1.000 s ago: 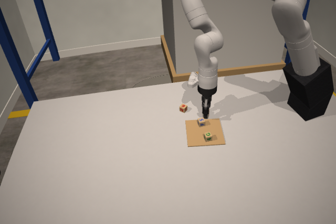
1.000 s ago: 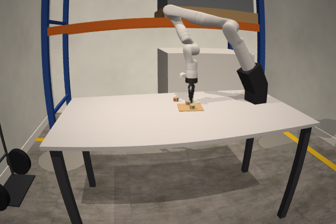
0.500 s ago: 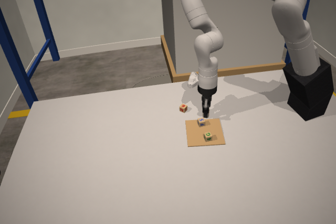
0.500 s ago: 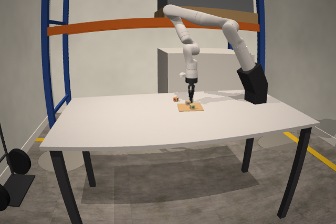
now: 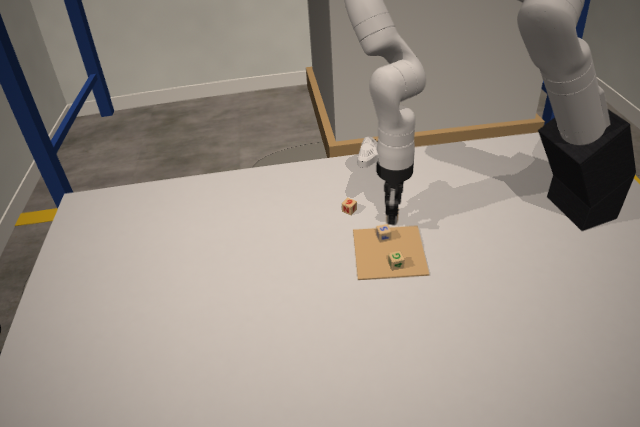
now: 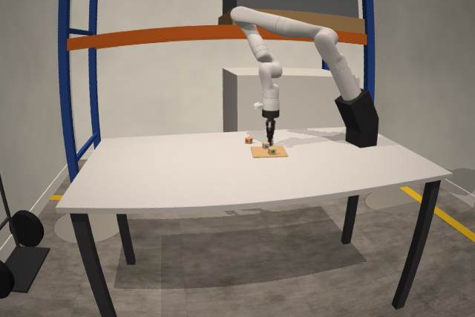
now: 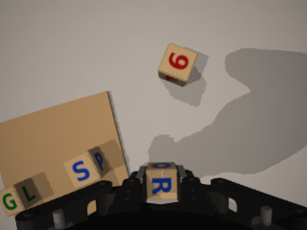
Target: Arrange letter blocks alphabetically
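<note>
Now: the block 6 cm to the left of my hand and 3 cm ahead of it. Also, from my hand: tan mat: 10 cm to the left, 3 cm ahead, 2 cm below.
</note>
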